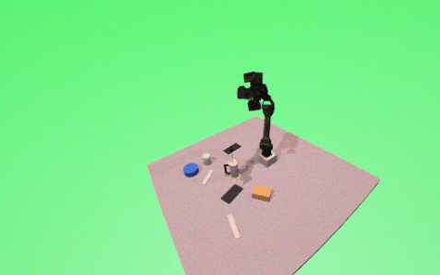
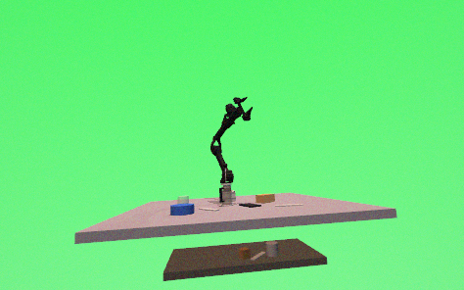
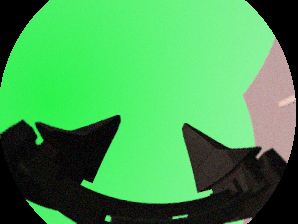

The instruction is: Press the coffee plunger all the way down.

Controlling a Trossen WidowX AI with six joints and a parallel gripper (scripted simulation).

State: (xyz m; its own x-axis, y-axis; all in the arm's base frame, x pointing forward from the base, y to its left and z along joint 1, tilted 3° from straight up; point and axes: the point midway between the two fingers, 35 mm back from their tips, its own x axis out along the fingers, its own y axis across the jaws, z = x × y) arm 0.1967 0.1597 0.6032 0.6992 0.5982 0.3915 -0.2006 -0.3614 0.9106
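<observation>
The coffee press lies 5 cm ahead of my gripper tip, 20 cm to the right of it and 55 cm below it. Also, from my gripper tip: blue disc (30 cm ahead, 43 cm to the right, 66 cm below); pale cup (15 cm ahead, 45 cm to the right, 64 cm below).
</observation>
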